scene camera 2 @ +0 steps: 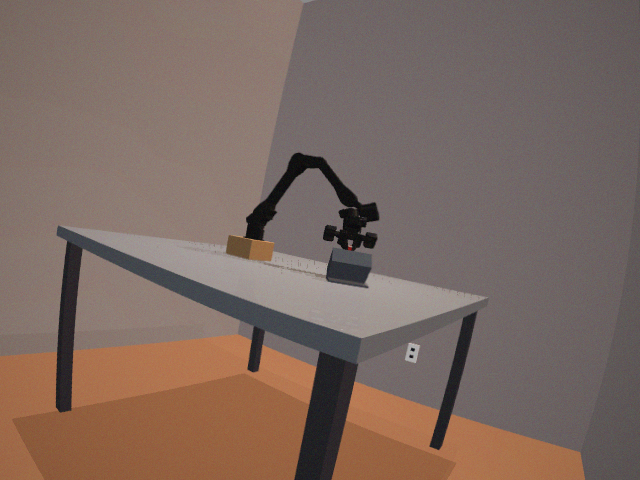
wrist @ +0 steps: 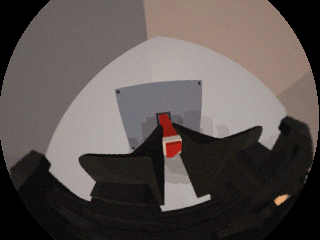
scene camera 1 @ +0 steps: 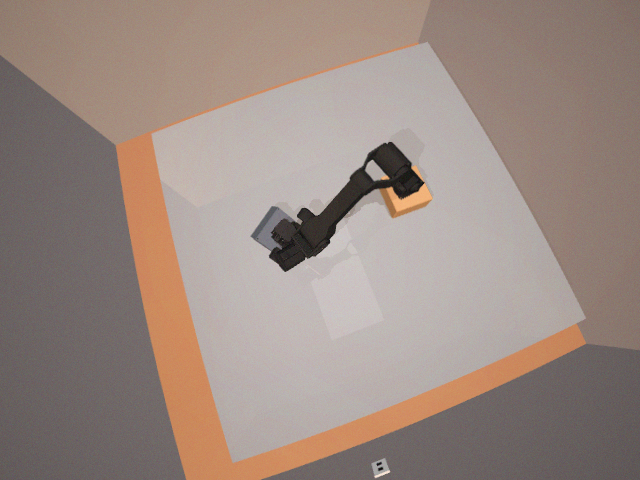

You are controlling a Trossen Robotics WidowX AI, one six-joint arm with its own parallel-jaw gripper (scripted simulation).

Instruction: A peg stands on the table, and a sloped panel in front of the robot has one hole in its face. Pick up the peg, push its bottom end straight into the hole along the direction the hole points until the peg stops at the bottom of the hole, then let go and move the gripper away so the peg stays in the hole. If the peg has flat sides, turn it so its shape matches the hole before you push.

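A sloped panel (scene camera 2: 353, 266) is in view, and the panel also appears in scene camera 1 (scene camera 1: 263, 231) and in the wrist view (wrist: 138, 104). A red peg is held by the gripper (scene camera 2: 349, 254). The gripper appears as well in scene camera 1 (scene camera 1: 282, 233) and in the wrist view (wrist: 166, 127).
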